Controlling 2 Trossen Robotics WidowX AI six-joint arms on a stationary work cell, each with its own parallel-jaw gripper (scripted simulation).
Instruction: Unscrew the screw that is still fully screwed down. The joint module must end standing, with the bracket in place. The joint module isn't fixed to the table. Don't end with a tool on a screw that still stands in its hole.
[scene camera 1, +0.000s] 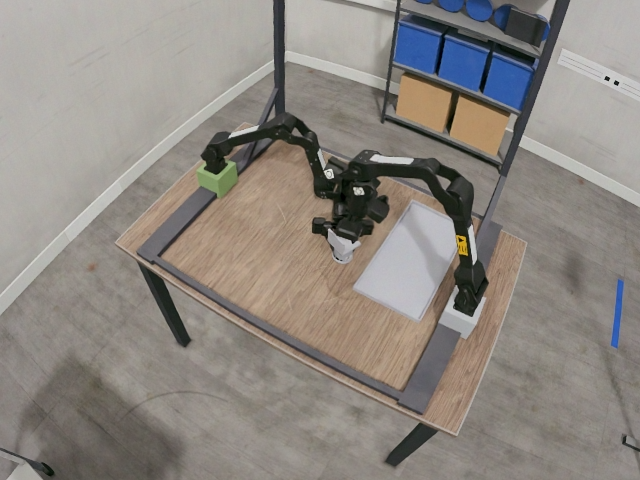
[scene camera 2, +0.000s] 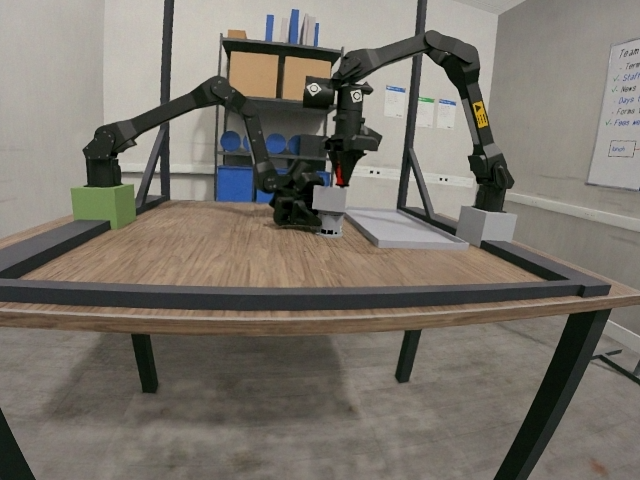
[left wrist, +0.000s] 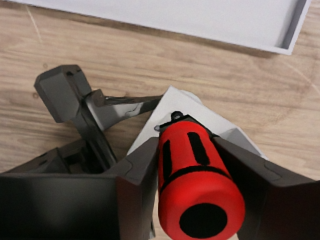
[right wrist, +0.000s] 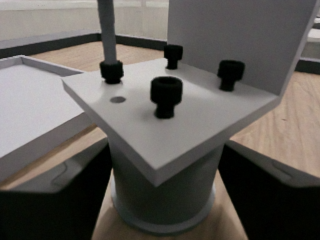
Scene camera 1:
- my left gripper: 354, 231
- my right gripper: 343, 251
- shallow grey tray: 405, 272
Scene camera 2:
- my left gripper: 342, 183
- my right gripper: 331, 222
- shallow grey tray: 393, 230
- grey bracket: 324, 198
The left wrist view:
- my left gripper: 184, 144
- grey bracket: 173, 99
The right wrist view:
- my right gripper: 164, 143
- grey bracket: 270, 46
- grey joint module: 186, 198
